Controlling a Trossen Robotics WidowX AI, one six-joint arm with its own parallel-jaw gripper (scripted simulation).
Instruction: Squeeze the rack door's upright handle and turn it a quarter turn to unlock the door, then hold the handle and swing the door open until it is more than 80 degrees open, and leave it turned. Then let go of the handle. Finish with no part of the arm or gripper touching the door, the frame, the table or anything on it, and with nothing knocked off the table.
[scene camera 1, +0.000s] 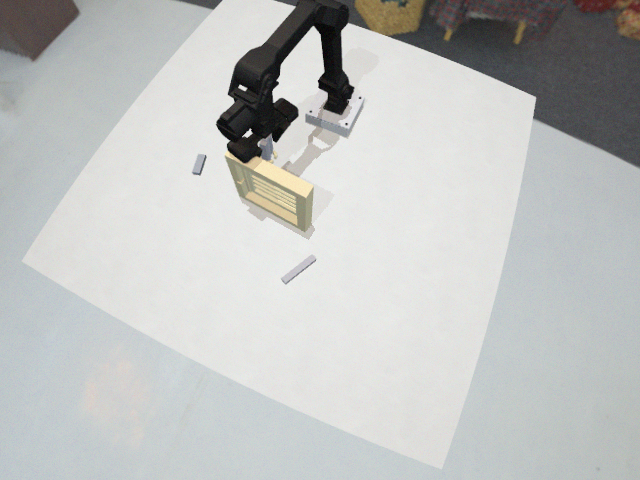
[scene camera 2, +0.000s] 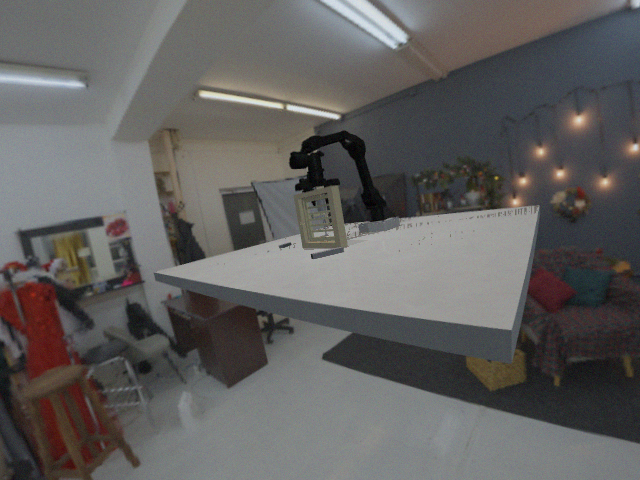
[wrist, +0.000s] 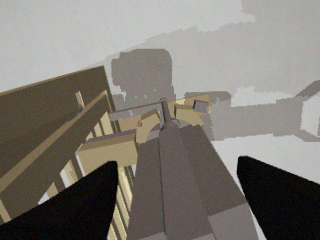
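There is a tan wooden rack (scene camera 1: 280, 177) here, and the tan wooden rack shows in the wrist view (wrist: 41, 108) as well. My gripper (scene camera 1: 266, 149) is open and holds nothing. I see my gripper in the wrist view (wrist: 178, 167) too.
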